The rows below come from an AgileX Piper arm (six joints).
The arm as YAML. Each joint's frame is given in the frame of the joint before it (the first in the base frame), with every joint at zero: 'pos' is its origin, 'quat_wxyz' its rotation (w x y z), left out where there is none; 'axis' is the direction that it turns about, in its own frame. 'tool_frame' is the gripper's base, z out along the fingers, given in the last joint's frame.
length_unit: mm
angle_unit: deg
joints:
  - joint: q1
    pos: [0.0, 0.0, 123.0]
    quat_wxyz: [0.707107, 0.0, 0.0, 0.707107]
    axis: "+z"
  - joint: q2
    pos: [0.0, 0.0, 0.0]
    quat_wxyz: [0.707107, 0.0, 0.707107, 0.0]
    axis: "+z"
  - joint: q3
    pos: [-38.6, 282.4, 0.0]
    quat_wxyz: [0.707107, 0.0, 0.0, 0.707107]
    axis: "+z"
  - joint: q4
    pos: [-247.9, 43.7, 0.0]
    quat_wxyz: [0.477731, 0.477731, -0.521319, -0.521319]
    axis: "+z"
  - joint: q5
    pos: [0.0, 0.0, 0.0]
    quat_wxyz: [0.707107, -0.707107, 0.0, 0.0]
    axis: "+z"
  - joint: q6
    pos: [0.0, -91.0, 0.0]
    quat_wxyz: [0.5, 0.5, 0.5, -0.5]
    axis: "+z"
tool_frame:
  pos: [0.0, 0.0, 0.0]
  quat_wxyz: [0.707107, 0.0, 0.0, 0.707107]
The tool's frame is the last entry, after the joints.
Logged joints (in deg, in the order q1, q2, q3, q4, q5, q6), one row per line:
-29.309, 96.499, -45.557, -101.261, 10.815, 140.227
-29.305, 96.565, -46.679, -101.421, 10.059, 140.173
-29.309, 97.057, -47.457, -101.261, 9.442, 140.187
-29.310, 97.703, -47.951, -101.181, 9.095, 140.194
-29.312, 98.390, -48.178, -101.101, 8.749, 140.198
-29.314, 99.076, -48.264, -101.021, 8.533, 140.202
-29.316, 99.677, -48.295, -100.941, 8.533, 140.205
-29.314, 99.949, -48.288, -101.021, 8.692, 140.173
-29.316, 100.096, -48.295, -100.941, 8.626, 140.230
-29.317, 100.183, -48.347, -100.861, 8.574, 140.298
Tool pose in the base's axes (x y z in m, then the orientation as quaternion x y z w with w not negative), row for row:
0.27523, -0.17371, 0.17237, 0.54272, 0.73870, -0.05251, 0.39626
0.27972, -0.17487, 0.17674, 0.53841, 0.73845, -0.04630, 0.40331
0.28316, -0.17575, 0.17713, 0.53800, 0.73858, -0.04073, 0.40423
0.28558, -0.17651, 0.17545, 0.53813, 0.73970, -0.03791, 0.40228
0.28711, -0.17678, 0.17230, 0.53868, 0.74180, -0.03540, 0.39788
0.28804, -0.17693, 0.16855, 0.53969, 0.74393, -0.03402, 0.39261
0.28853, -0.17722, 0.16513, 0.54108, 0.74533, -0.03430, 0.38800
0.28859, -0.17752, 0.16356, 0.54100, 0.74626, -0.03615, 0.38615
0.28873, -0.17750, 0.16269, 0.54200, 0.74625, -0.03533, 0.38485
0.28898, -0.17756, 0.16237, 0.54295, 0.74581, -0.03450, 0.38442
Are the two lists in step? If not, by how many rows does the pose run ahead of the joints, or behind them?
They are in step.
